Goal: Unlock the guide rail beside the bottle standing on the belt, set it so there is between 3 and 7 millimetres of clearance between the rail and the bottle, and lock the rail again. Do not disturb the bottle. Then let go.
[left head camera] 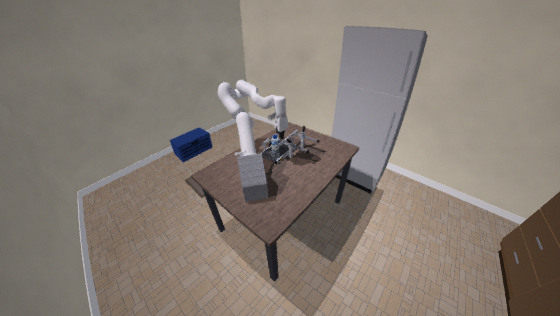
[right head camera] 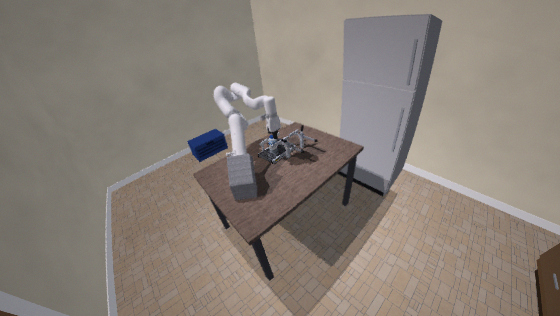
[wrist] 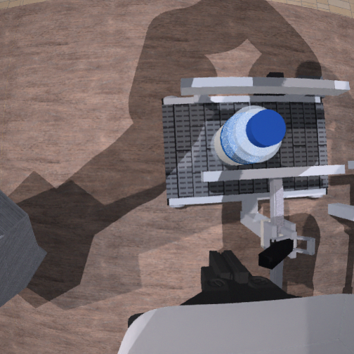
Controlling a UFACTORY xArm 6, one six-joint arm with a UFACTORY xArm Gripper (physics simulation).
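Pixels of known places: gripper, fingertip midpoint: [left head camera: 281,138] [right head camera: 275,138]; arm's base at its link origin: [left head camera: 249,157] [right head camera: 240,157].
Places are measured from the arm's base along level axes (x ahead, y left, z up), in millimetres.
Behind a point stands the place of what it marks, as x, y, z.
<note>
The bottle [left head camera: 275,140] {317, 141, -53} [right head camera: 271,141] {310, 138, -58} [wrist: 250,137], blue-capped, stands upright on the dark belt [wrist: 185,150]. The near guide rail [wrist: 275,173] is a pale bar running beside the bottle, with a narrow strip visible between them in the wrist view; its width in millimetres cannot be told. Its toothed rod [wrist: 276,205] passes through a clamp, where the black lever [wrist: 276,253] slants down-left. Whether it is locked cannot be told. My gripper [left head camera: 281,135] {297, 34, 19} [right head camera: 274,135] {297, 34, 19} [wrist: 218,268] is shut and empty, pointing down just left of the lever in the wrist view.
A far rail [wrist: 265,86] runs along the belt's other side. Pale bracket arms [wrist: 342,211] stand at the right in the wrist view. The grey base block [left head camera: 252,177] {-68, -136, -40} [right head camera: 241,177] {-60, -144, -44} [wrist: 17,250] is on the table [left head camera: 295,197] {125, -310, -202} [right head camera: 285,195] {145, -299, -202}. A blue box [left head camera: 191,145] [right head camera: 207,145] and fridge [left head camera: 375,100] [right head camera: 380,90] are beyond.
</note>
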